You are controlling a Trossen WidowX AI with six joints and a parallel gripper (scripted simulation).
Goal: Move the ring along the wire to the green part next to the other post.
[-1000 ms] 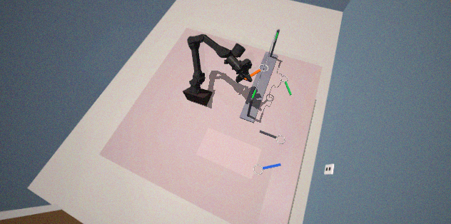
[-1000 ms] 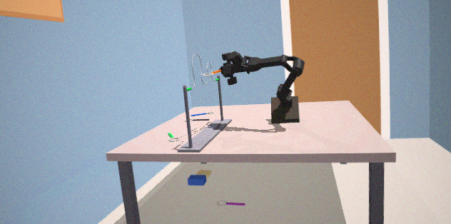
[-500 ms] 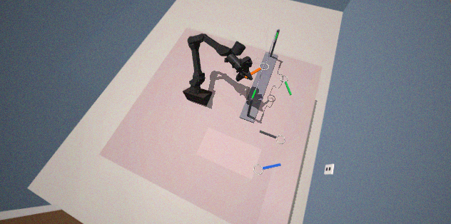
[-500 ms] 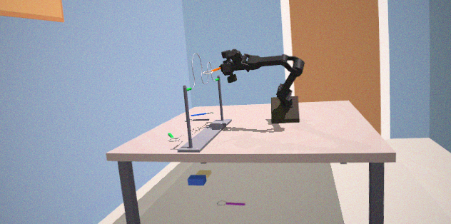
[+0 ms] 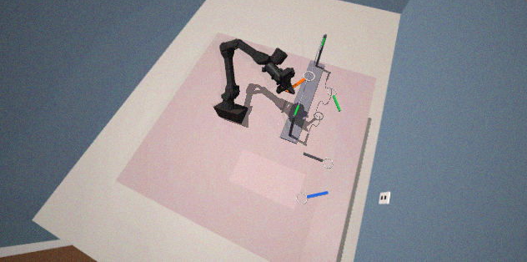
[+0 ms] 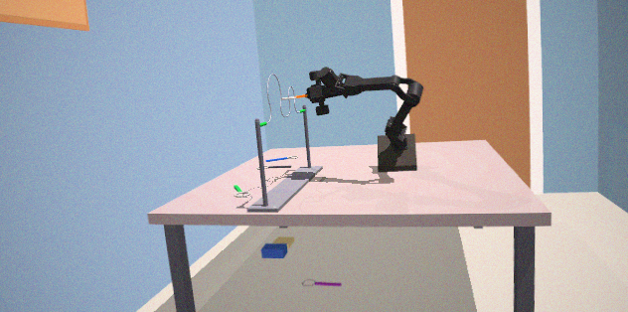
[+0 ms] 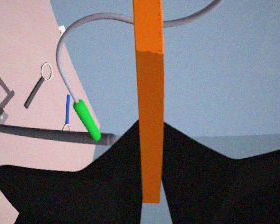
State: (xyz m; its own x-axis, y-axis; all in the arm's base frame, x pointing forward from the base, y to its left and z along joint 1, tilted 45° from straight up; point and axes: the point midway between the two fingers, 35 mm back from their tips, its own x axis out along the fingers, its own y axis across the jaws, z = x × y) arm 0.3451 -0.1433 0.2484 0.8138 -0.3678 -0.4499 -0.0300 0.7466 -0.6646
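My gripper tip is 9 cm to the right of the orange-handled ring and 2 cm short of it. Round my gripper tip: green-handled ring: 35 cm below, 26 cm ahead, 25 cm to the left; then dark-handled ring: 35 cm below, 23 cm ahead, 20 cm to the right; then blue-handled ring: 41 cm to the right, 35 cm below, 21 cm ahead.
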